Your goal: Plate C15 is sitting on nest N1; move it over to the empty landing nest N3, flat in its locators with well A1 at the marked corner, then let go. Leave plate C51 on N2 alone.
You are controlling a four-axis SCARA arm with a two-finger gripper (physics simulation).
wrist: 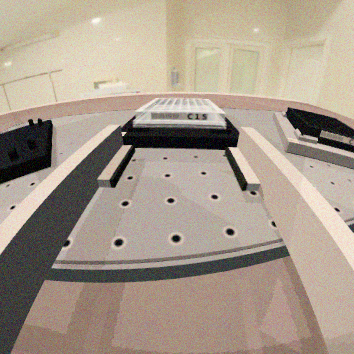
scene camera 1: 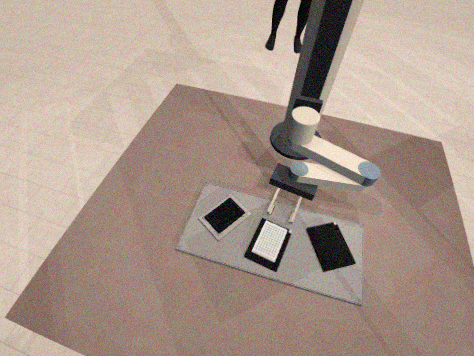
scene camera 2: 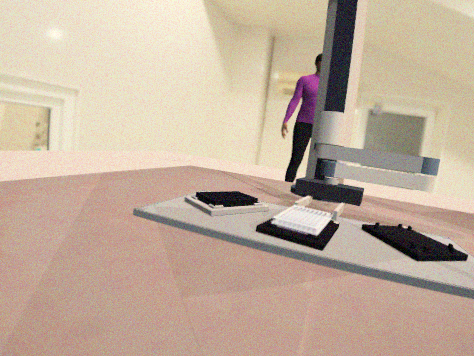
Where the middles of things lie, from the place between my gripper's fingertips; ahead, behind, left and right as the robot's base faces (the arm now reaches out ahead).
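The white well plate C15 [scene camera 2: 303, 220] is 10 cm ahead of my hand and 1 cm to the right of it. Going by their middles, it is the nearest to my hand of the things named here, the white well plate C15 and the black plate. As for the black plate [scene camera 2: 229, 198], I see it 20 cm to the right of my hand and 5 cm ahead of it.
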